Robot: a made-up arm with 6 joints.
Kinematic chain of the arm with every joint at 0, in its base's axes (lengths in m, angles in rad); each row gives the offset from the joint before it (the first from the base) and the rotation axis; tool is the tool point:
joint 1: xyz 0 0 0.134 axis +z
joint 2: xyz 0 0.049 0 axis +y
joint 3: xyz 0 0 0.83 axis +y
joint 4: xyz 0 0 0.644 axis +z
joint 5: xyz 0 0 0 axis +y
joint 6: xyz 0 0 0.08 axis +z
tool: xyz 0 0 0
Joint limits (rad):
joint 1: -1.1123..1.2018
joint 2: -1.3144..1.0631
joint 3: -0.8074..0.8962
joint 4: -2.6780..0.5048
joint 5: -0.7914..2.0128
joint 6: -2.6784..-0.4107
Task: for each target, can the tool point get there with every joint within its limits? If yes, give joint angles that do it. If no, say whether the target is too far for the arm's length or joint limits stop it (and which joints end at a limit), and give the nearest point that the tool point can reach.
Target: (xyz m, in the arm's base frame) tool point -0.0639 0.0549 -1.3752
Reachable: no: joint limits stop it (at a limit: joint 2, joint 3, joint 4) | nearest point -0.9866 0.8477 -0.0436 | short by 1.804 m
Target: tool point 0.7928 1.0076 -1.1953
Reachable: no: too far | nearest point 0.8163 1.0374 0.2136 | short by 1.409 m
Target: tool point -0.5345 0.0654 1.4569
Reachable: yes | joints -0.1446 -0.7076 0.6824 -1.2760 0.9293 -0.7392
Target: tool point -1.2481 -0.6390 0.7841
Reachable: yes | joints 0.5048 -1.0393 -0.2221 -0.4454 0.1344 -0.6991
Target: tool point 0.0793 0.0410 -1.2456
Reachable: no: joint limits stop it (at a limit: joint 1, joint 2, joint 3, joint 4) | nearest point -0.5600 1.1681 -0.0382 | short by 1.771 m
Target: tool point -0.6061 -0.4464 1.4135
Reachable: yes | joints 0.6864 -0.8099 0.6110 -2.2354 0.1625 -2.1656
